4 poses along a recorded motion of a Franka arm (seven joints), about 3 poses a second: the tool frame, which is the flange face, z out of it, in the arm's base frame.
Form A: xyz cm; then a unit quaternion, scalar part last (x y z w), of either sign.
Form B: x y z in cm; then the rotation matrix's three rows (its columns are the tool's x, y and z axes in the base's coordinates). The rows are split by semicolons. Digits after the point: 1 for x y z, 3 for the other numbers.
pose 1, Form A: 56.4, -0.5, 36.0, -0.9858, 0.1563, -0.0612, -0.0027
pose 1, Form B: 56.4, -0.5, 36.0; 0.944, -0.308, 0.120; -0.308, -0.951, -0.024; 0.122, -0.014, -0.992
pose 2, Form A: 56.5, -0.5, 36.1, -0.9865, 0.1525, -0.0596, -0.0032
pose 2, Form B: 56.5, -0.5, 36.1; 0.946, -0.301, 0.117; -0.301, -0.953, -0.024; 0.119, -0.012, -0.993
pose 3, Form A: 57.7, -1.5, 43.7, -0.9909, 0.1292, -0.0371, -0.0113
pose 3, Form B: 57.7, -1.5, 43.7; 0.964, -0.257, 0.071; -0.255, -0.966, -0.032; 0.076, 0.013, -0.997
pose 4, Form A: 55.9, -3.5, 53.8, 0.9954, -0.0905, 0.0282, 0.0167
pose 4, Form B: 55.9, -3.5, 53.8; 0.982, -0.181, 0.053; -0.179, -0.983, -0.038; 0.059, 0.028, -0.998
